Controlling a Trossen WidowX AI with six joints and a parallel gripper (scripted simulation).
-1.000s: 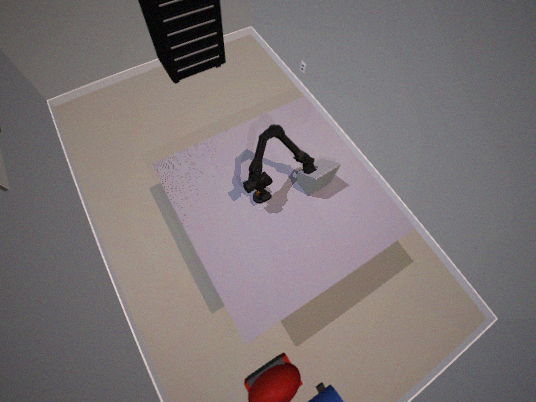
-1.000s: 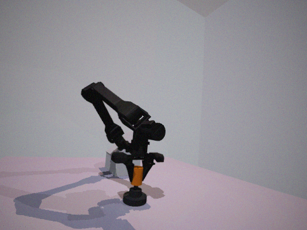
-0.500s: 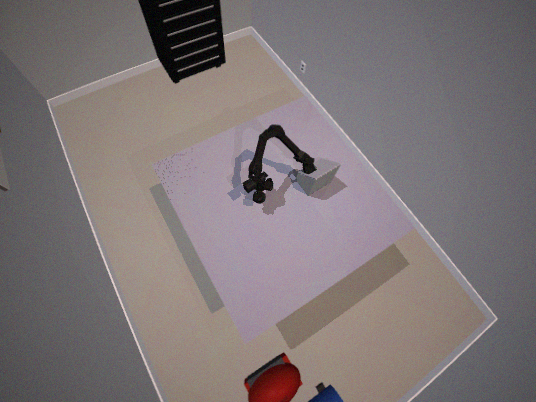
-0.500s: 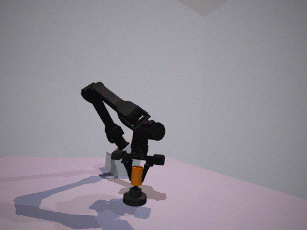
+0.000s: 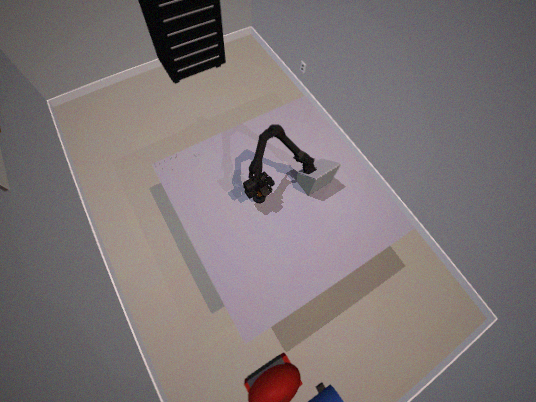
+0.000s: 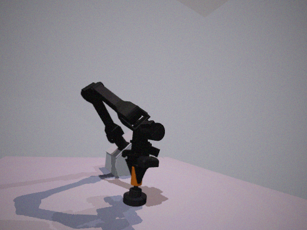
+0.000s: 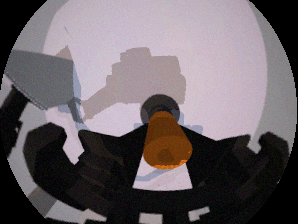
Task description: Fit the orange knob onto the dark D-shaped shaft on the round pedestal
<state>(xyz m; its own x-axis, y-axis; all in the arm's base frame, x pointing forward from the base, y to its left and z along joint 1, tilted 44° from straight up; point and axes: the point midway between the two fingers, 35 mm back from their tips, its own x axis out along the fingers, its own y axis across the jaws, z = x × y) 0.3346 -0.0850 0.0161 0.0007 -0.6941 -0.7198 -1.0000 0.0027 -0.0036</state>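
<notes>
My gripper tip is 20 mm below the orange knob. The rest, counted from my gripper tip: dark round pedestal 40 mm below.
</notes>
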